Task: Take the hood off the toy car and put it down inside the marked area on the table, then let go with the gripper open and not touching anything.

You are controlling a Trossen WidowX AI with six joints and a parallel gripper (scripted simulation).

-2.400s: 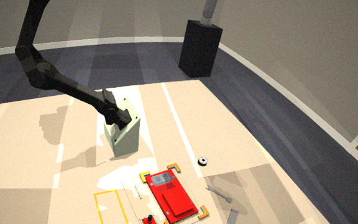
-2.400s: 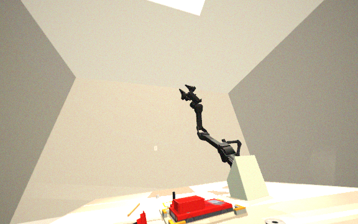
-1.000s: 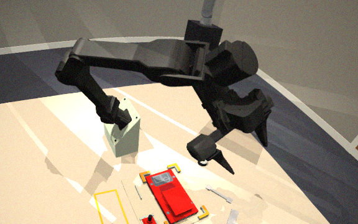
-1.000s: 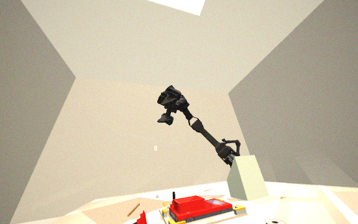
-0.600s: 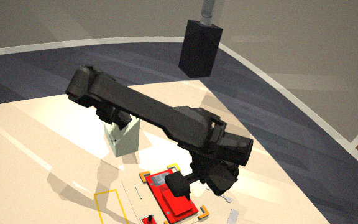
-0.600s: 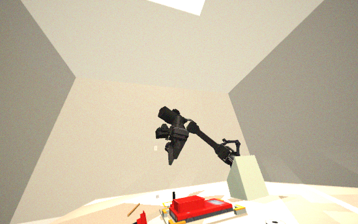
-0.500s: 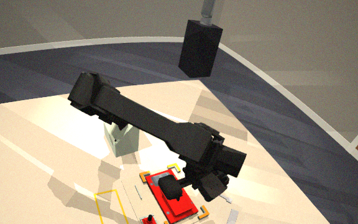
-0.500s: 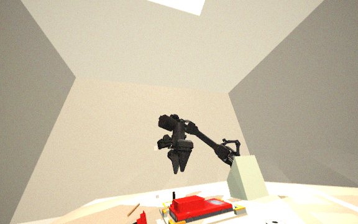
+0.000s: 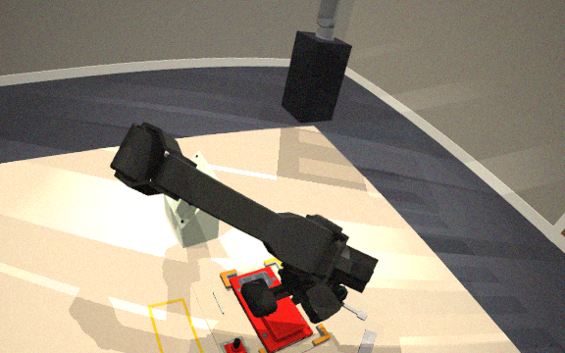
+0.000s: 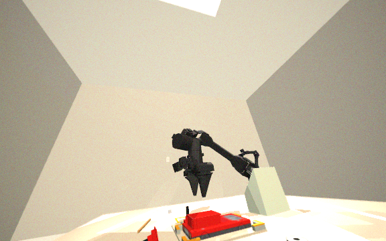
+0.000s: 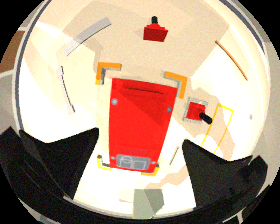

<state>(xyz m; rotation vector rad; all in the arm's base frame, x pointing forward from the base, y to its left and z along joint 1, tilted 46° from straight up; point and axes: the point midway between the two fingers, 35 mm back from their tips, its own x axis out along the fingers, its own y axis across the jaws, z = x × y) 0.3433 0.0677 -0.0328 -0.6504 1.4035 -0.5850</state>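
Now: gripper tip 60 mm above the red hood and 10 mm past it. The rest, counted from my gripper tip: grey strip (140 mm to the left, 140 mm ahead, 100 mm below); then wheel (200 mm to the left, 140 mm behind, 90 mm below); then thin wooden rod (230 mm to the right, 180 mm ahead, 100 mm below).
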